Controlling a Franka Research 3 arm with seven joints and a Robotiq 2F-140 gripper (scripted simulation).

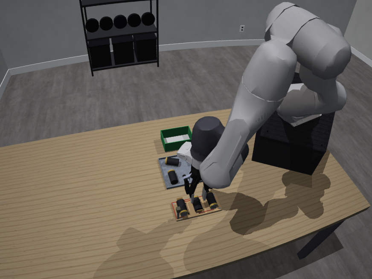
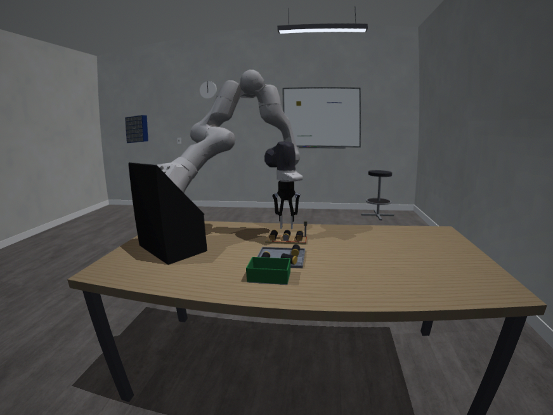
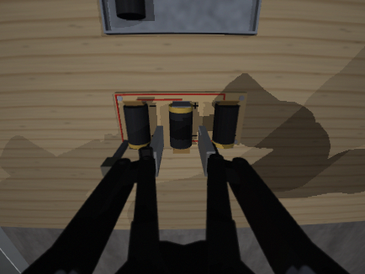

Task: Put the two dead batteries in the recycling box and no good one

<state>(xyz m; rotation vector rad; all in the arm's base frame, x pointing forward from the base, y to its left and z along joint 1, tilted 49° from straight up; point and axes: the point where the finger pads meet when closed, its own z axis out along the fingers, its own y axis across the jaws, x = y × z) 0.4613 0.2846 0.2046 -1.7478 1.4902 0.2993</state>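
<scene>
Right now the wooden holder board is 90 mm below my hand. Also, from my hand: grey tray (60 mm ahead, 200 mm to the right, 90 mm below); then bulb (80 mm ahead, 60 mm to the left, 20 mm below); then thin post (80 mm ahead, 60 mm to the left, 60 mm below).
</scene>
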